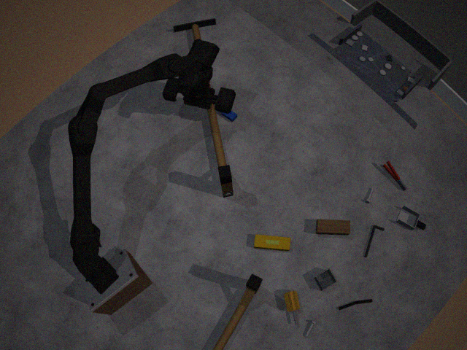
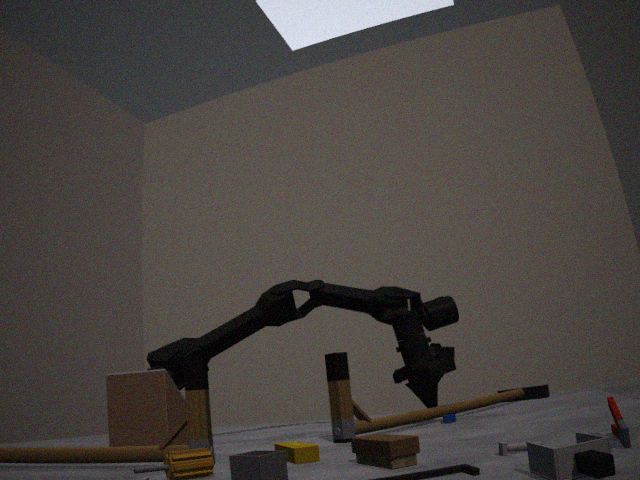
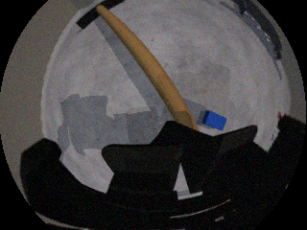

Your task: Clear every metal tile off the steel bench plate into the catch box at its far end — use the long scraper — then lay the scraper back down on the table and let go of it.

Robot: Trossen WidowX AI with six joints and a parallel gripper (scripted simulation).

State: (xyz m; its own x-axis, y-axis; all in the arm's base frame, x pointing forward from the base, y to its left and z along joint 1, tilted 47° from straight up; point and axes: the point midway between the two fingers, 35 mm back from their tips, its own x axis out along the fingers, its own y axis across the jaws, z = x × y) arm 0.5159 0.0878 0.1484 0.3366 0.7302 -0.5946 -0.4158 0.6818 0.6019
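Right now my gripper tip is 40 mm below the long scraper, 30 mm short of it and 10 mm to the right of it. Also, from my gripper tip: grey box (550 mm to the right, 160 mm behind, 10 mm below); yellow block (390 mm to the right, 180 mm behind); hex key (590 mm to the right, 20 mm below, 20 mm ahead).
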